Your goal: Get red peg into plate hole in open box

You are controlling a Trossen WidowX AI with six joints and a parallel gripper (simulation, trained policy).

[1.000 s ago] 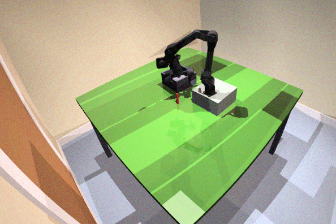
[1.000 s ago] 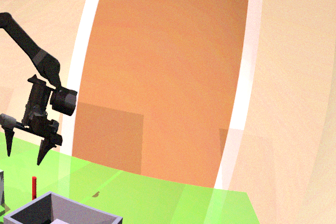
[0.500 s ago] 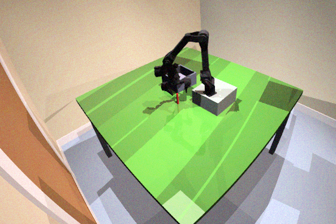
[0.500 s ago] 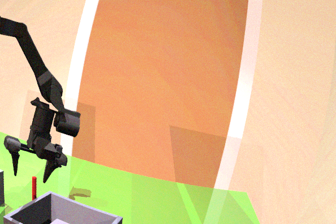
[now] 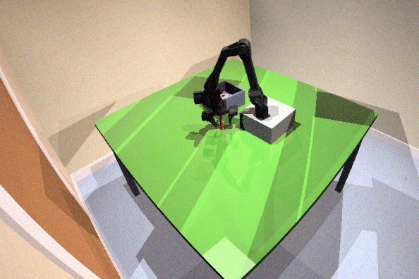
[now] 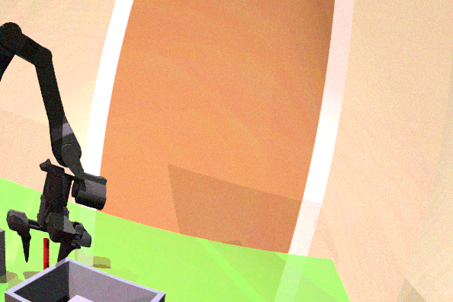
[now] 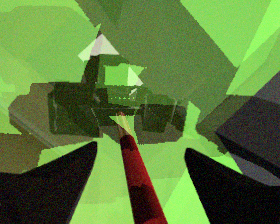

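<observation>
My gripper tip is now 2 cm below the red peg and 1 cm to the right of it. Round my gripper tip: grey box (21 cm ahead, 13 cm to the right, 1 cm above); then pale plate (21 cm ahead, 13 cm to the right, 3 cm above).
</observation>
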